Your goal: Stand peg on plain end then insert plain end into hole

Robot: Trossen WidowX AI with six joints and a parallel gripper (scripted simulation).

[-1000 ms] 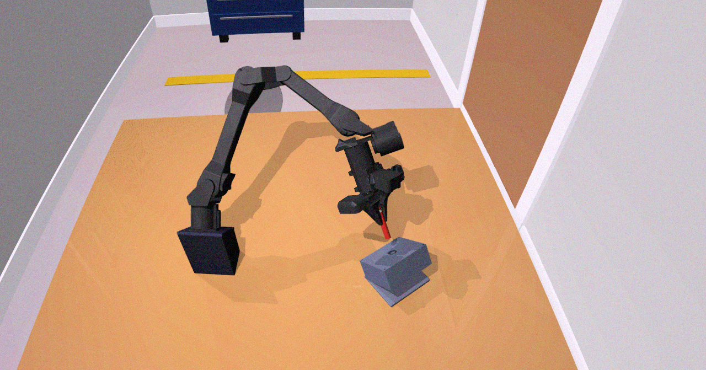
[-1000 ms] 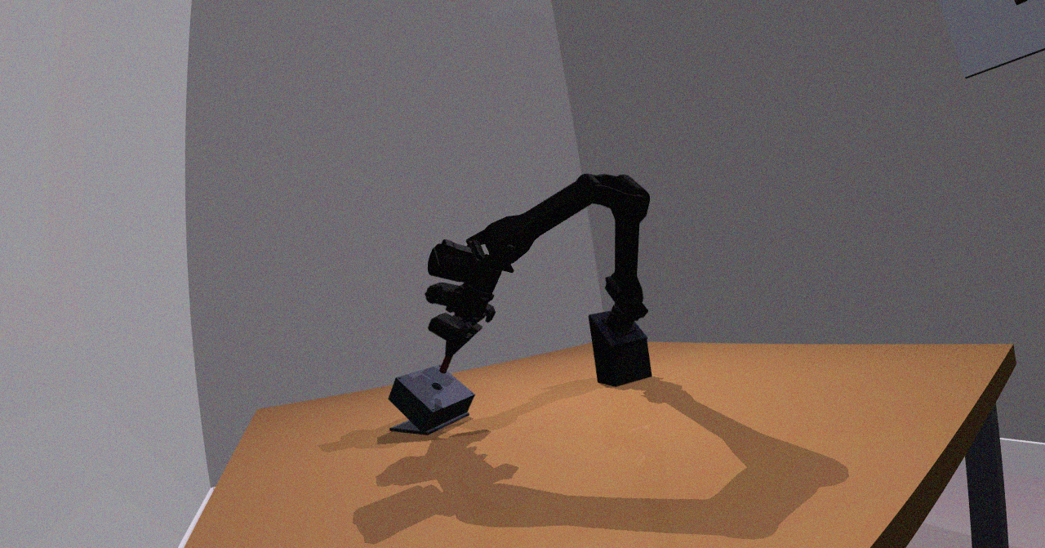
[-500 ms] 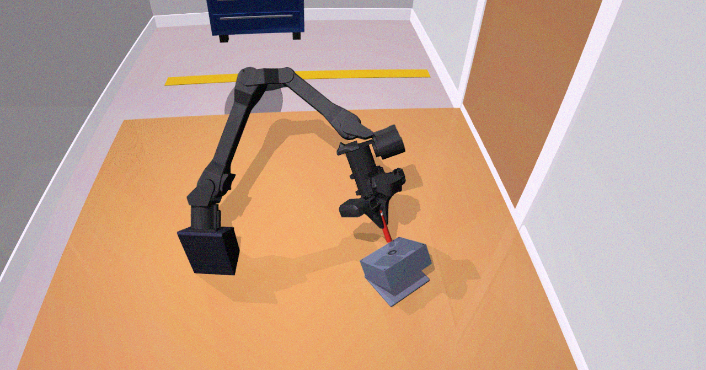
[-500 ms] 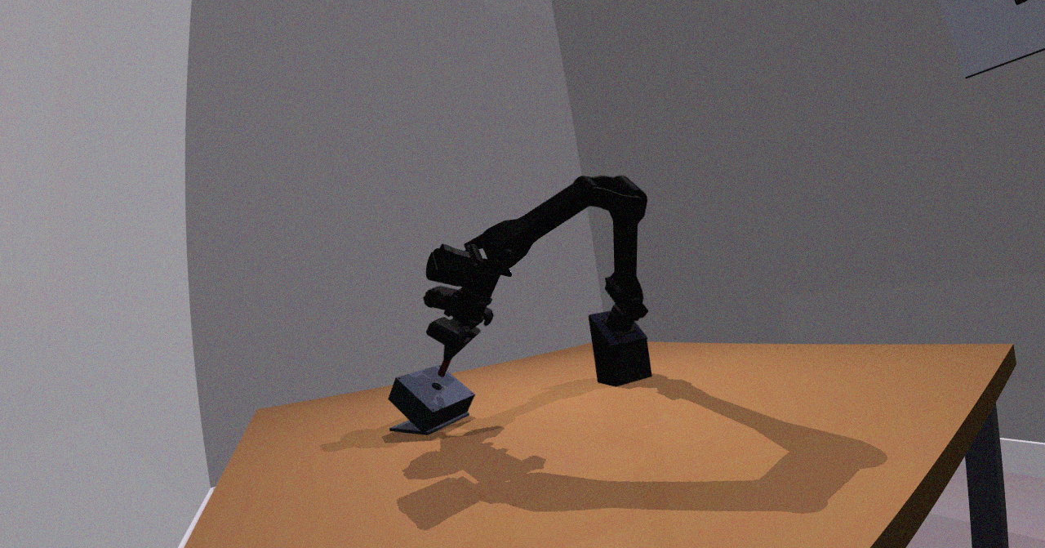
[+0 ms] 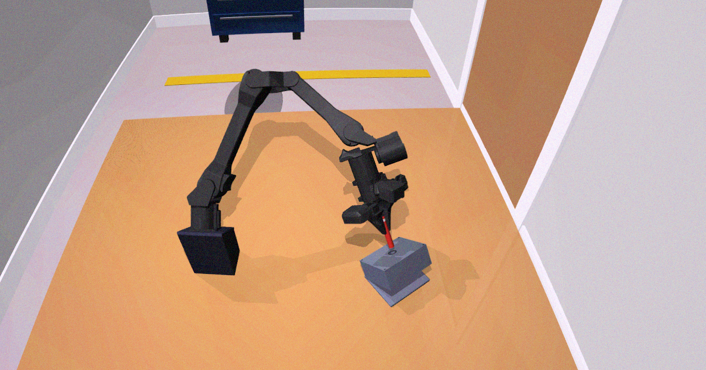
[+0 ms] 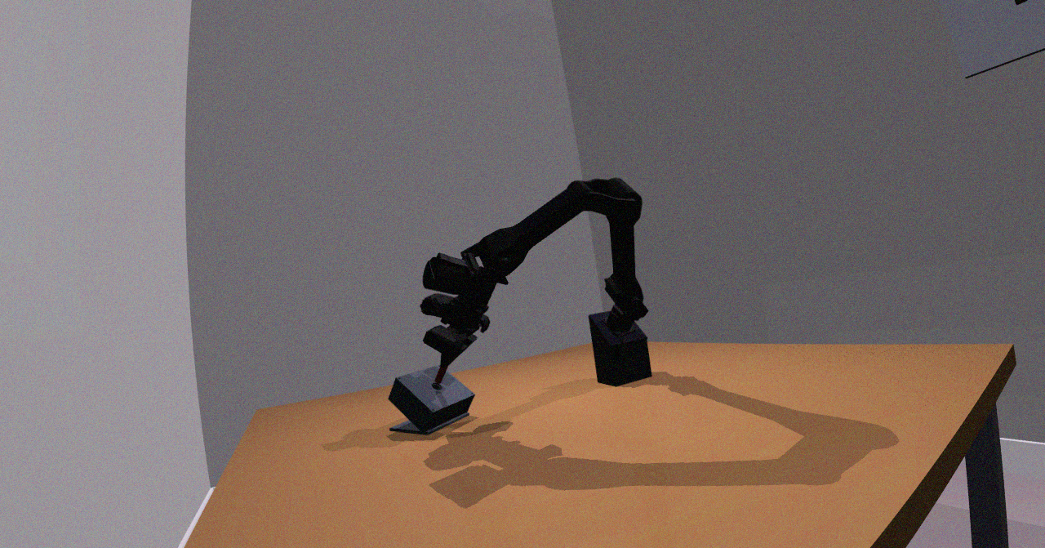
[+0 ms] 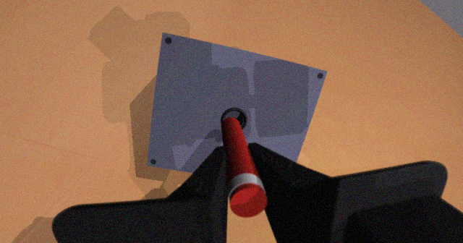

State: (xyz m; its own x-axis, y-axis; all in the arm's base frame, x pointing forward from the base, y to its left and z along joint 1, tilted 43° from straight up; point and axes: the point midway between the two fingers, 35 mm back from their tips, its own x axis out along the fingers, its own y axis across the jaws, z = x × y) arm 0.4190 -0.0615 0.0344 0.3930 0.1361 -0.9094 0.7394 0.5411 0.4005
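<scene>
Now: gripper tip 70 mm above the sloped grey panel, 40 mm to the left of it and 20 mm short of it. Round my gripper tip: red peg 10 mm to the left, 10 mm above.
</scene>
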